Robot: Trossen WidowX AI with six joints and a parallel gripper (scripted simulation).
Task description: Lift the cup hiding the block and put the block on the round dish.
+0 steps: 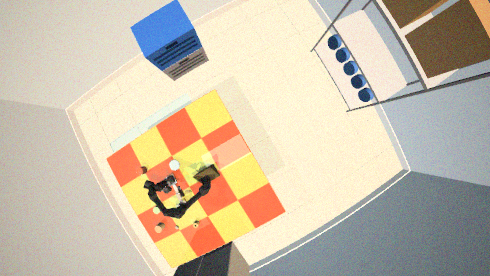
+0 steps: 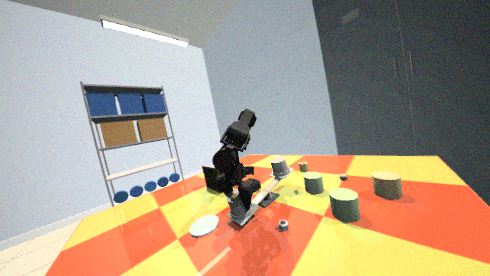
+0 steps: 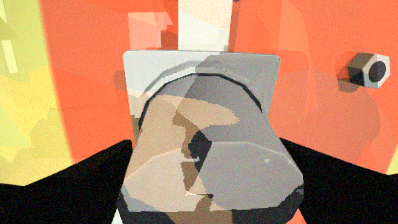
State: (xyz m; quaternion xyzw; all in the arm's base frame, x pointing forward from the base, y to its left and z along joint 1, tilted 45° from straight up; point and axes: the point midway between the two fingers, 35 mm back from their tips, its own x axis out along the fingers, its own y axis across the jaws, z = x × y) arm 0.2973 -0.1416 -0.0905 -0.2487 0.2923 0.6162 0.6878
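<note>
My gripper tip is 10 cm past the round pale dish, 9 cm to the left of it and 4 cm above it. The rest, counted from my gripper tip: balance beam (2 cm ahead, 14 cm to the left, 2 cm below); cup (2 cm to the right, 1 cm above); pale green block (1 cm below).
</note>
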